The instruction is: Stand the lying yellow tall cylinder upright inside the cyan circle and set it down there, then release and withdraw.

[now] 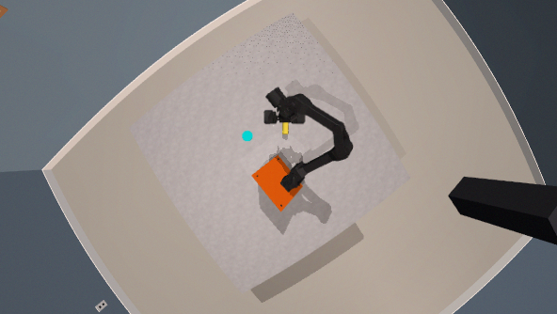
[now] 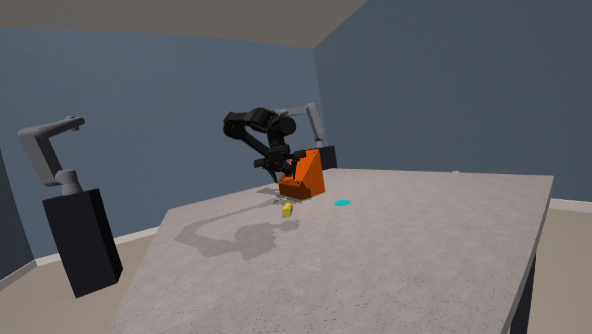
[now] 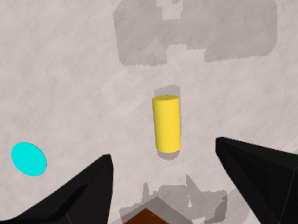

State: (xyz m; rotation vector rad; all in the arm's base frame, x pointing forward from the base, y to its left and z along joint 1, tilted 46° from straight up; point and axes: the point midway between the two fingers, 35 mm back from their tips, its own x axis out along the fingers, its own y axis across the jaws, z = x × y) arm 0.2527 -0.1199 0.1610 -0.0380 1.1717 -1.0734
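Right now the yellow tall cylinder is 110 mm below my gripper tip and 30 mm behind it. Also, from my gripper tip: cyan circle (190 mm to the left, 130 mm below, 80 mm ahead).
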